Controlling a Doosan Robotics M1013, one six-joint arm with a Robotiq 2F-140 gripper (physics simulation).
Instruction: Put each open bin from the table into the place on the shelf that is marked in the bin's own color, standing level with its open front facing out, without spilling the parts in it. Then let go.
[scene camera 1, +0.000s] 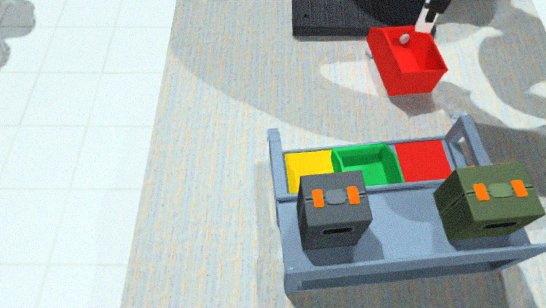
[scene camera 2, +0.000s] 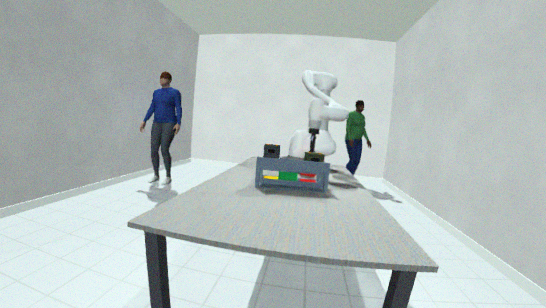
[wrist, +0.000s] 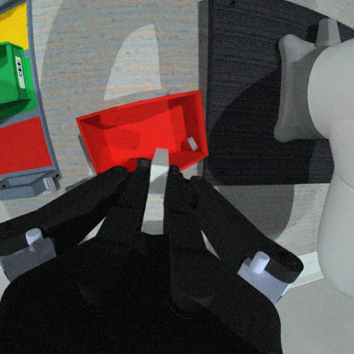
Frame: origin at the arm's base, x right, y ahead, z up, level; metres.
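Seen in the pictures: gripper, fingertip midpoint: (scene camera 1: 422, 29).
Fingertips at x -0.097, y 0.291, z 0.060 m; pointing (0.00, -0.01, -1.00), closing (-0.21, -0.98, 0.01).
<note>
Offsets run from my fingertips to a thing's top centre. "pt": to the spot under its first point.
The red bin @[pt dy +0.013, dx +0.007, dz -0.089 m] (scene camera 1: 407, 63) (wrist: 140, 130) stands on the table near the robot's base, with a small white part @[dy -0.053, dx +0.004, dz -0.062 m] (scene camera 1: 404, 38) (wrist: 192, 143) inside it. My gripper (scene camera 1: 427, 15) (wrist: 158, 165) (scene camera 2: 313, 143) is shut with nothing between the fingers. It hangs just over the bin's rim on the base side, and a pale strip sticks out between the fingers toward that rim. The blue-grey shelf (scene camera 1: 405, 225) (scene camera 2: 263, 164) (wrist: 21, 184) has a yellow mark @[pt dy +0.258, dx +0.259, dz -0.089 m] (scene camera 1: 307, 164), a green bin @[pt dy +0.261, dx +0.143, dz -0.086 m] (scene camera 1: 366, 162) (wrist: 12, 75) in the middle place, and a red mark @[pt dy +0.264, dx +0.031, dz -0.088 m] (scene camera 1: 422, 161) (wrist: 22, 145). In scene camera 2 the red bin is hidden behind the shelf.
A grey case @[dy +0.415, dx +0.252, dz +0.127 m] (scene camera 1: 332, 208) and an olive case (scene camera 1: 487, 198) stand on the shelf's top board. The black base plate (scene camera 1: 328, 17) (wrist: 246, 88) and white robot base (wrist: 333, 105) lie right behind the red bin. Two people (scene camera 2: 163, 122) (scene camera 2: 355, 134) are beyond the table.
</note>
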